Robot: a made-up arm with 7 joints.
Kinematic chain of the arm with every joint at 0, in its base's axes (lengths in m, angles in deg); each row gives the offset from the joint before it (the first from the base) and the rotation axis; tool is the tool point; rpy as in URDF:
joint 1: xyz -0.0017 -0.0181 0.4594 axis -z
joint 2: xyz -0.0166 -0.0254 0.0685 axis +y
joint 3: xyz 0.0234 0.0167 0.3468 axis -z
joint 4: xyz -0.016 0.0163 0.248 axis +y
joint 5: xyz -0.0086 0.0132 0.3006 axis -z
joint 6: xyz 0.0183 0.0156 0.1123 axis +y
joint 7: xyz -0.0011 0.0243 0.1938 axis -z
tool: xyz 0.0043 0.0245 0.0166 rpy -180 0 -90
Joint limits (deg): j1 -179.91..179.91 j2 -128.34..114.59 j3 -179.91..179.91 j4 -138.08..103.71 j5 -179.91..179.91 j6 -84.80..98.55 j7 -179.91..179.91
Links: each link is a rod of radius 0.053 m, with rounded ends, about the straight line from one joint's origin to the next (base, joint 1, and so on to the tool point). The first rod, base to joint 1, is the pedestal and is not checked.
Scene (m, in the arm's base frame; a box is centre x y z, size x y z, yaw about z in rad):
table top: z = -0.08
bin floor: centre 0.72 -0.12 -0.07 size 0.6 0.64 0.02 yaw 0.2
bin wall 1: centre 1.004 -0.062 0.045 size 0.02 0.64 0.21 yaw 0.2
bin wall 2: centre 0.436 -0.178 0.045 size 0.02 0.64 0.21 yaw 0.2
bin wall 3: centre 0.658 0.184 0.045 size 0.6 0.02 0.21 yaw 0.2
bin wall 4: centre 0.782 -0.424 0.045 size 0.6 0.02 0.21 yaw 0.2
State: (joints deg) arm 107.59 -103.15 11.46 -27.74 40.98 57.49 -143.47
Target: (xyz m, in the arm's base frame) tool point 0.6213 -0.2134 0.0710
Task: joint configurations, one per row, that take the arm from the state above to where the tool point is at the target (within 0.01 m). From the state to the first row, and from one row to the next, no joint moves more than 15 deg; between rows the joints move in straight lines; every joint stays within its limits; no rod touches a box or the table.
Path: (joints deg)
1: 107.88 -94.43 24.66 -29.46 38.53 58.46 -146.01
2: 108.17 -85.71 37.87 -31.18 36.07 59.43 -148.54
3: 108.46 -77.00 51.07 -32.90 33.62 60.40 -151.08
4: 108.75 -68.28 64.27 -34.62 31.16 61.36 -153.62
5: 109.04 -59.56 77.47 -36.34 28.71 62.33 -156.16
6: 117.58 -67.66 72.56 -50.36 31.35 56.34 -153.39
7: 126.13 -75.75 67.66 -64.39 34.00 50.35 -150.62
8: 134.67 -83.85 62.75 -78.41 36.64 44.36 -147.86
9: 143.22 -91.95 57.84 -92.43 39.29 38.37 -145.09
10: 151.76 -100.04 52.93 -106.46 41.94 32.37 -142.33

